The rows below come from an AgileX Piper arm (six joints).
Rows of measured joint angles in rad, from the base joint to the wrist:
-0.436, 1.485, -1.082, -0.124, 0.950, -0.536
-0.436, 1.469, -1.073, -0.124, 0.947, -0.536
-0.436, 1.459, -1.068, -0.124, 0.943, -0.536
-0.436, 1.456, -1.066, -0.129, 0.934, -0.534
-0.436, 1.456, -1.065, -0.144, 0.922, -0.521
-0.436, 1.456, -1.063, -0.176, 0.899, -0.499
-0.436, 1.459, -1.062, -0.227, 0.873, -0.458
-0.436, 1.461, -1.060, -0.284, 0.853, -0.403
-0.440, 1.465, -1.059, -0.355, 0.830, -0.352
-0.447, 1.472, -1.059, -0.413, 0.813, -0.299
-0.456, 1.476, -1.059, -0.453, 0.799, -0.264
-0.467, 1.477, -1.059, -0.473, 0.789, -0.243
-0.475, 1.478, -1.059, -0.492, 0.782, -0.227
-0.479, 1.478, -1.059, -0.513, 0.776, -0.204
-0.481, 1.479, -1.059, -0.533, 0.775, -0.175
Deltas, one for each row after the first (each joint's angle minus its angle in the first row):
0.000, -0.016, 0.009, 0.000, -0.003, 0.000
0.000, -0.026, 0.014, 0.000, -0.007, 0.000
0.000, -0.029, 0.016, -0.005, -0.016, 0.002
0.000, -0.029, 0.017, -0.020, -0.028, 0.015
0.000, -0.029, 0.019, -0.052, -0.051, 0.037
0.000, -0.026, 0.020, -0.103, -0.077, 0.078
0.000, -0.024, 0.022, -0.160, -0.097, 0.133
-0.004, -0.020, 0.023, -0.231, -0.120, 0.184
-0.011, -0.013, 0.023, -0.289, -0.137, 0.237
-0.020, -0.009, 0.023, -0.329, -0.151, 0.272
-0.031, -0.008, 0.023, -0.349, -0.161, 0.293
-0.039, -0.007, 0.023, -0.368, -0.168, 0.309
-0.043, -0.007, 0.023, -0.389, -0.174, 0.332
-0.045, -0.006, 0.023, -0.409, -0.175, 0.361

